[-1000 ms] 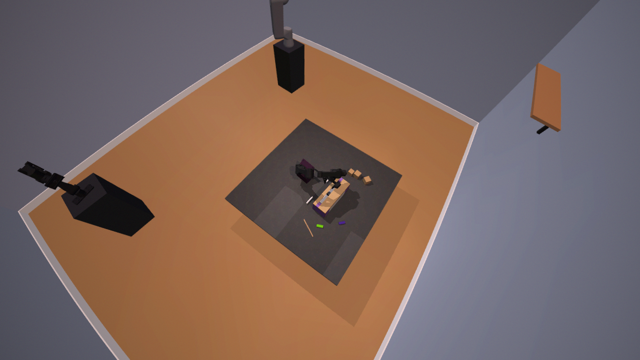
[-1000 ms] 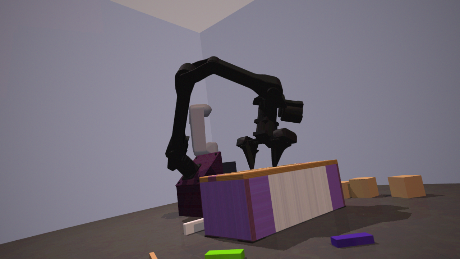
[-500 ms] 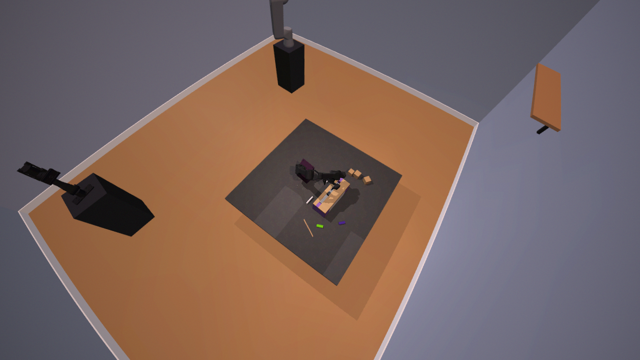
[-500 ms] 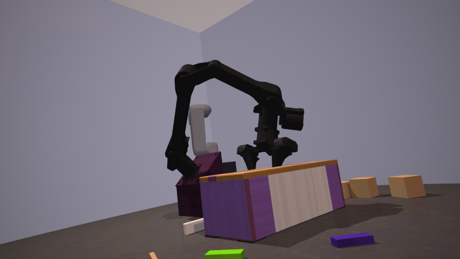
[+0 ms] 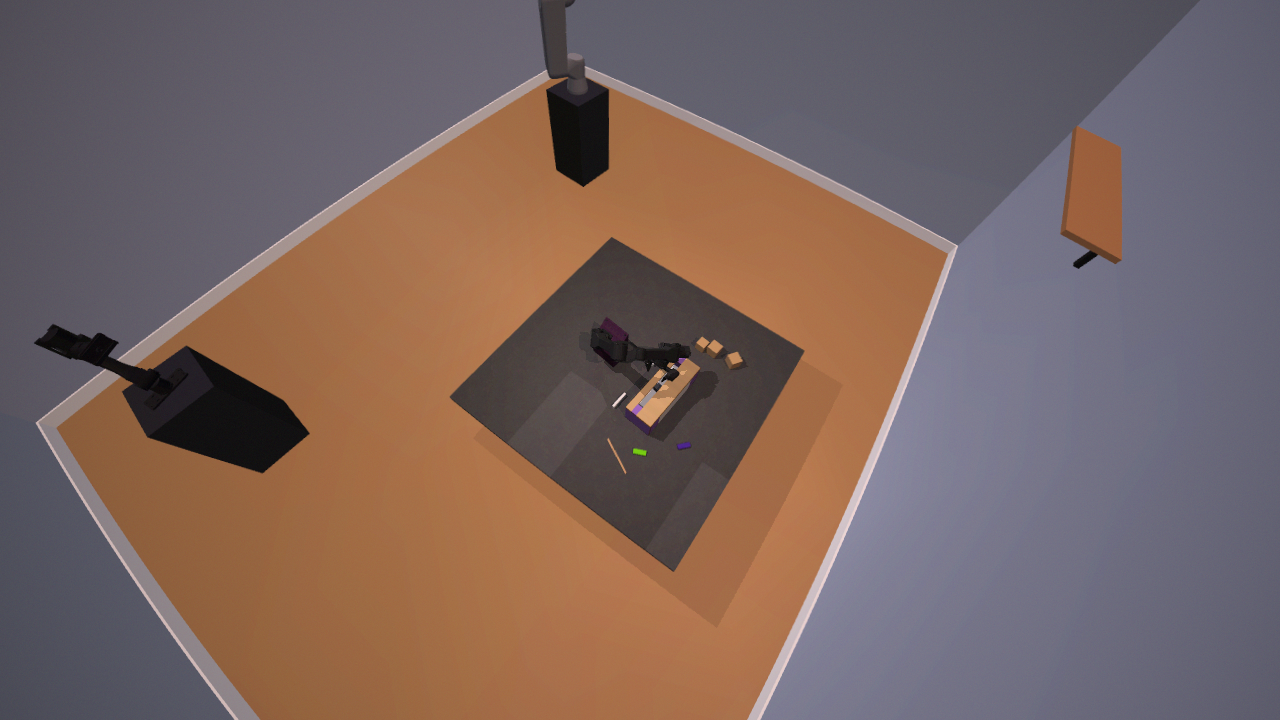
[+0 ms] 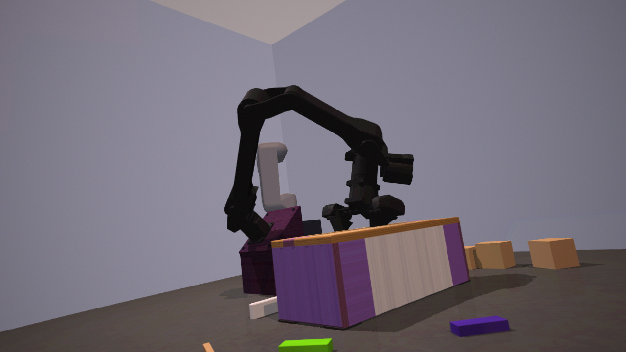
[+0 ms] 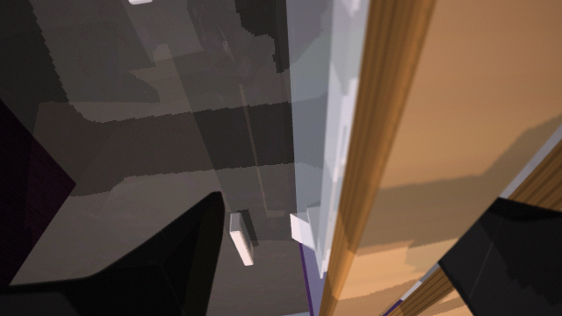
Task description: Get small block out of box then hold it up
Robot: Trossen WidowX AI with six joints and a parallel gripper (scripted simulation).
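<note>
Right now my gripper tip is 40 mm short of the long box, 30 mm to the left of it and 20 mm above it. Also, from my gripper tip: thin wooden stick: 100 mm ahead, 390 mm to the right, 80 mm below.
</note>
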